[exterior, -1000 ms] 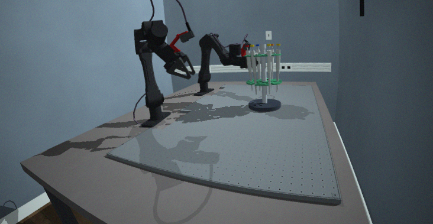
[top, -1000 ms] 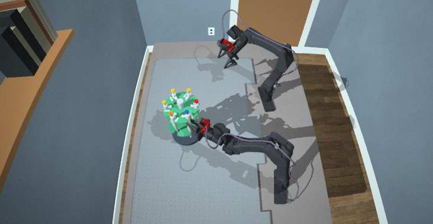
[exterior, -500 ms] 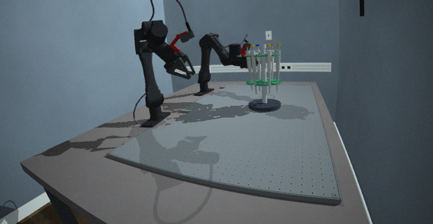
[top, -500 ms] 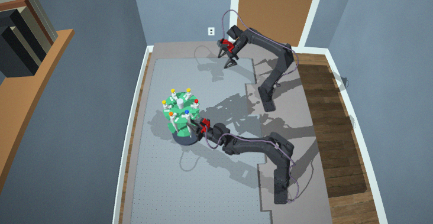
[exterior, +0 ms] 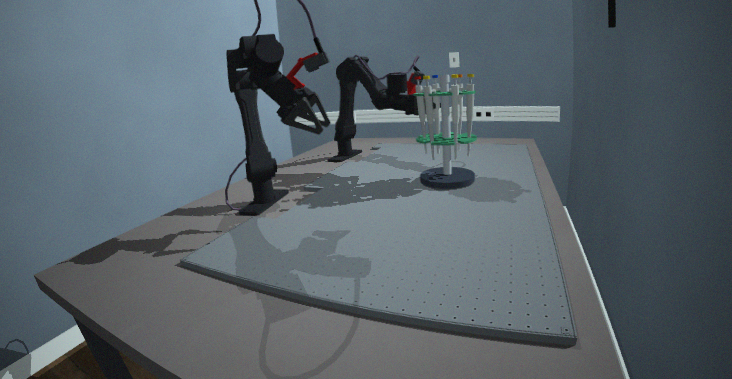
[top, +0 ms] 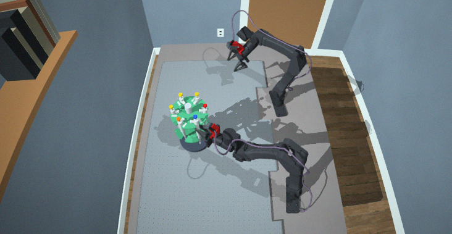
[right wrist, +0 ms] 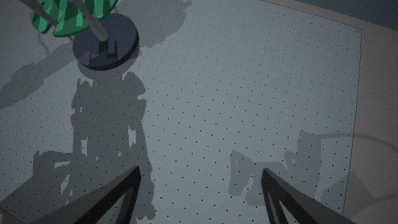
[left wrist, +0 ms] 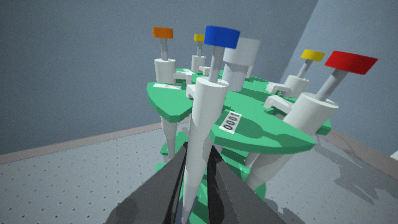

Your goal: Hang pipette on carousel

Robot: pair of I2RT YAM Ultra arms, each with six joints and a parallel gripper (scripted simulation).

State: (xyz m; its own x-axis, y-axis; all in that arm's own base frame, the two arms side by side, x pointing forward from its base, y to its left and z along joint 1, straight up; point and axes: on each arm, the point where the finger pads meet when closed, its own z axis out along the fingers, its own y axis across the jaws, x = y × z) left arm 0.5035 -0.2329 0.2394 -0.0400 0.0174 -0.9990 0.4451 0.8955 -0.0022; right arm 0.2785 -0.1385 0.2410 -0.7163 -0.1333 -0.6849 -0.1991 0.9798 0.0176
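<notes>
Now: left hand 20 mm above the white hand pipette and 10 mm short of it.
</notes>
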